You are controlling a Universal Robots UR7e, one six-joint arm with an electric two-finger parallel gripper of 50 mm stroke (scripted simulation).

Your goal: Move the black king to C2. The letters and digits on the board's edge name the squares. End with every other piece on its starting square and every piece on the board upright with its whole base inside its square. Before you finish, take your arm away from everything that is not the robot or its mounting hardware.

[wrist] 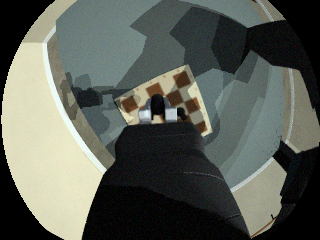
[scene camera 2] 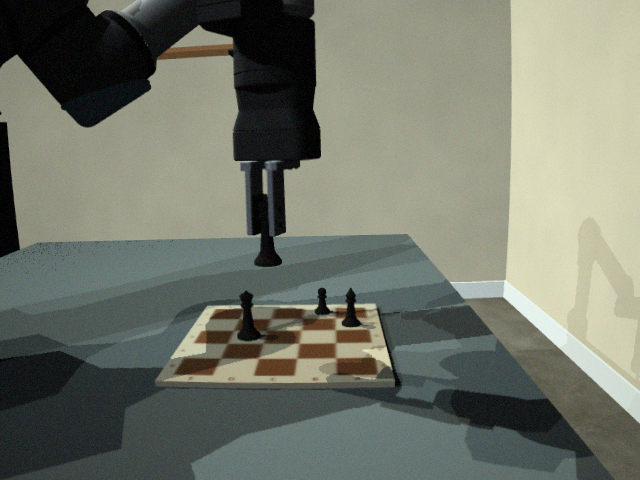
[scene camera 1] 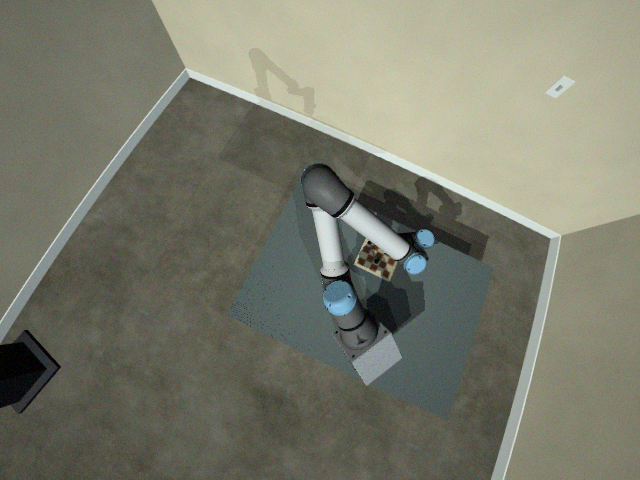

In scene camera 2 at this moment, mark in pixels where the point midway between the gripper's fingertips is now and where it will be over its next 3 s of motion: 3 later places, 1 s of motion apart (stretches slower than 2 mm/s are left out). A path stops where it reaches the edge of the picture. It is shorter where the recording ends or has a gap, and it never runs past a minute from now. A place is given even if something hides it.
My gripper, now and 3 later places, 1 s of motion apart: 266,233; 279,214; 280,239; 284,294
